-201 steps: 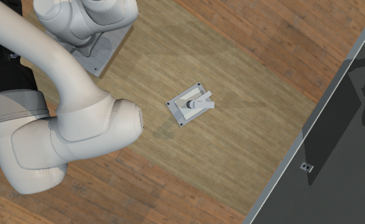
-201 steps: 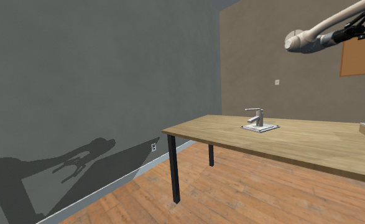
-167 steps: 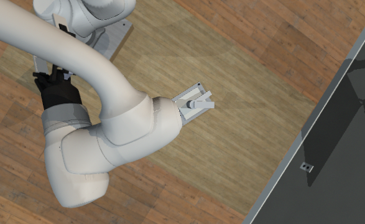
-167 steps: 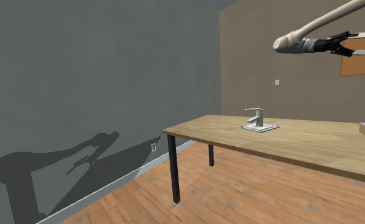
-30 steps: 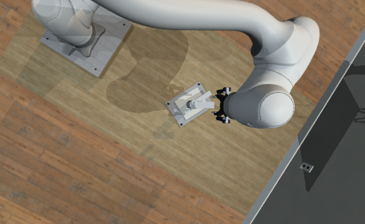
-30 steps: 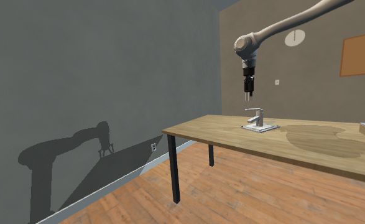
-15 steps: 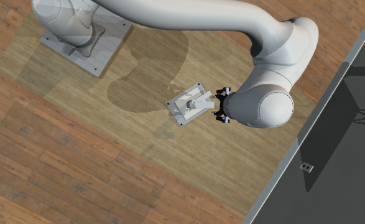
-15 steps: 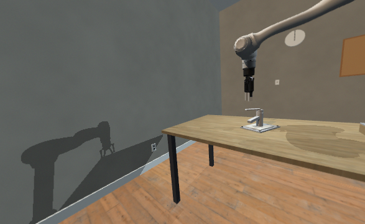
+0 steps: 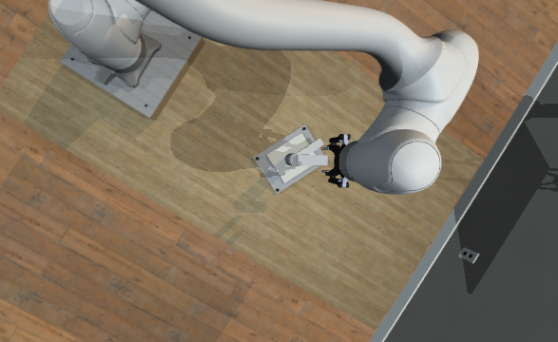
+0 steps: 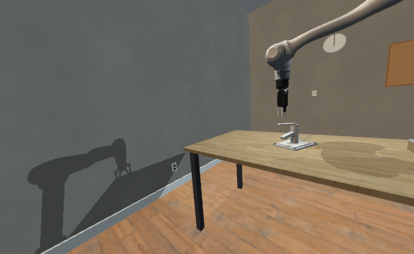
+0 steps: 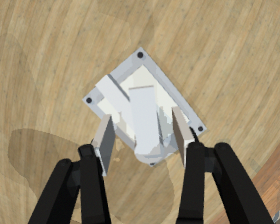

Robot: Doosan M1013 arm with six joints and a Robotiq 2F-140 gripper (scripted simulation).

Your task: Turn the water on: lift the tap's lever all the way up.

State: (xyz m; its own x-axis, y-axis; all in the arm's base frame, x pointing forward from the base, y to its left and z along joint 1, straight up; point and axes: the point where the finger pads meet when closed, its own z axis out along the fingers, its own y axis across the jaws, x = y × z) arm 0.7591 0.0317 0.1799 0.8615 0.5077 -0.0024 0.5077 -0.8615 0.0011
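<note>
Now: hand 30 mm past the lever, 20 mm to the left of it and 90 mm above it. The rest, counted from my hand: plate 70 mm behind, 40 mm to the right, 230 mm below; metal tap 50 mm behind, 30 mm to the right, 140 mm below.
</note>
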